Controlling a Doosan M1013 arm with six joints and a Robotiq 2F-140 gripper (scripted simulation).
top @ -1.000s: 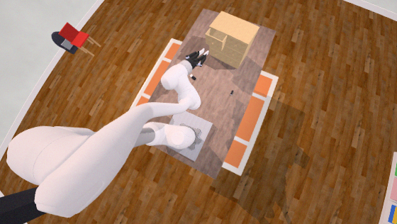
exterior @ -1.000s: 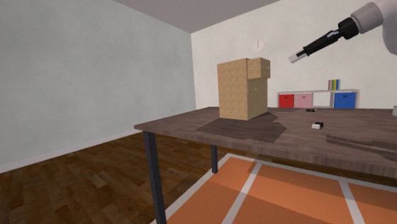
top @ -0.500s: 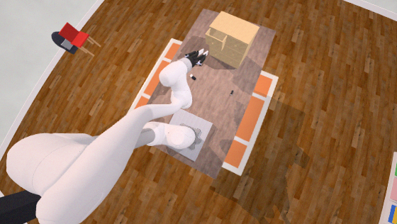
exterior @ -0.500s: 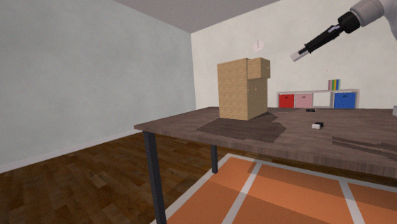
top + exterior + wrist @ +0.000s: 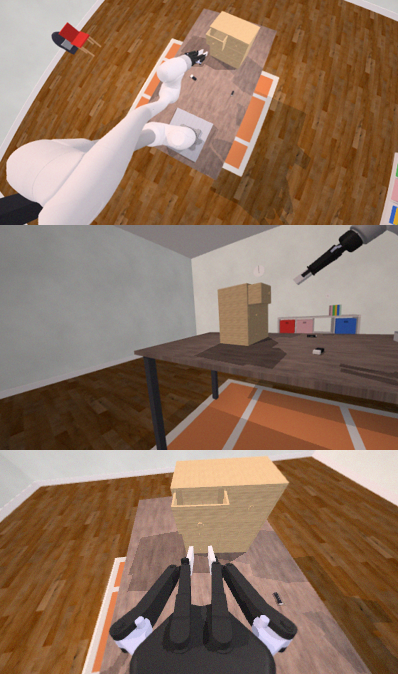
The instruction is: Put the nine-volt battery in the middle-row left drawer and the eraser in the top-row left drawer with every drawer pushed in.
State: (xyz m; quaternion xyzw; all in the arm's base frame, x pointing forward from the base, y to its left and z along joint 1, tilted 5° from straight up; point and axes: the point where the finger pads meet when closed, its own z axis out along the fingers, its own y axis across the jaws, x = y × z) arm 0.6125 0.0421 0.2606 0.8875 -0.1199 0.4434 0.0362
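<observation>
Now: hand 50 mm past the eraser, 100 mm to the right of it and 320 mm above it. From my hand the other things lie so: blue nine-volt battery 300 mm ahead, 100 mm to the right, 200 mm below.
</observation>
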